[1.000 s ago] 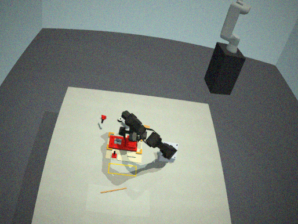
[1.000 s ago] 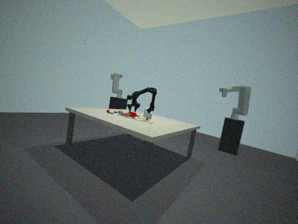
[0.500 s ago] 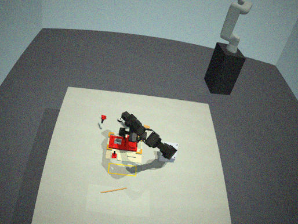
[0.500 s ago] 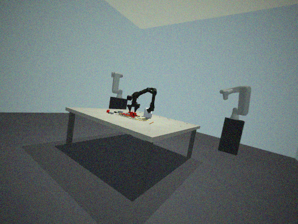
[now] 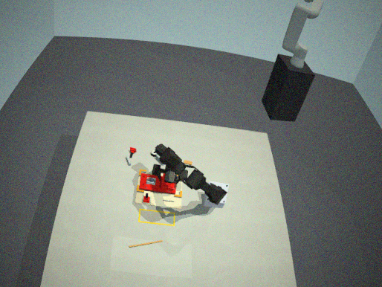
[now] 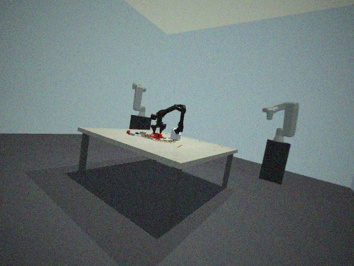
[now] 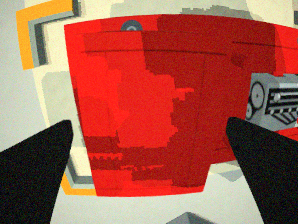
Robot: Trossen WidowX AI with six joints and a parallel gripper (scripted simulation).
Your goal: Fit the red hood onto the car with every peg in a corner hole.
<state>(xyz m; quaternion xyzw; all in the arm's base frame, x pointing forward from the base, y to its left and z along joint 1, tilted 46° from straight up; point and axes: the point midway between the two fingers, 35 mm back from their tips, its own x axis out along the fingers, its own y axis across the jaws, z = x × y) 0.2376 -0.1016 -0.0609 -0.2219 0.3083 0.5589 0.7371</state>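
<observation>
The red hood lies right at my gripper tip. Also, from my gripper tip: grey engine block: 9 cm ahead, 2 cm below; then orange stick: 38 cm to the left, 14 cm ahead, 4 cm below.
</observation>
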